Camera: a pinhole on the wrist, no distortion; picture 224 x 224 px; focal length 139.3 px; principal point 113.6 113.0 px. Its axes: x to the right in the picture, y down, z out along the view. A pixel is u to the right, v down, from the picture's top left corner.
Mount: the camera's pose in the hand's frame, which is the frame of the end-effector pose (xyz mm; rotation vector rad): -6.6 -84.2 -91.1 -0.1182 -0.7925 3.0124
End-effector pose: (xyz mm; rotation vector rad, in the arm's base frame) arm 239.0 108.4 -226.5 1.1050 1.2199 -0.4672
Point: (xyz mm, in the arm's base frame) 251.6 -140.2 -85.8
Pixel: 201.0 11.6
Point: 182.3 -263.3 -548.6
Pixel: 46.2 121.3
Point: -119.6 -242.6 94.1
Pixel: outside the picture
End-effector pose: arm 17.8 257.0 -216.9 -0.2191 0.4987 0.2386
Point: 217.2 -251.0 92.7
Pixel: 119.4 188.6
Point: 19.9 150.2 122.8
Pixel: 172.8 68.2
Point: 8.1 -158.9 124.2
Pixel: 181.2 171.8
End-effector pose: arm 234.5 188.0 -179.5 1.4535 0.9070 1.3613
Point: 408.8 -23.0 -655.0
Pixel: 209.1 159.1
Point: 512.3 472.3 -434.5
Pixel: 21.0 138.9
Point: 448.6 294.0 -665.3
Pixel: 108.8 186.3
